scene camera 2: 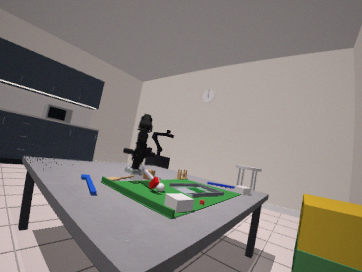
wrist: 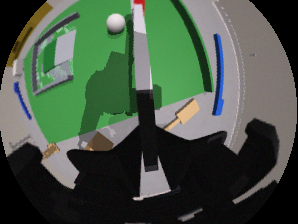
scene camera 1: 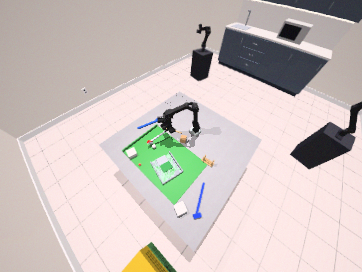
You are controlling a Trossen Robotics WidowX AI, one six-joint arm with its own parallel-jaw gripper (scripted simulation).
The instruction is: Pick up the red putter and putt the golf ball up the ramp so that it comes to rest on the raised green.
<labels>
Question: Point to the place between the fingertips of my gripper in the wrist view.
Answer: At 145,127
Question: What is my gripper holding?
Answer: A red putter.
</labels>
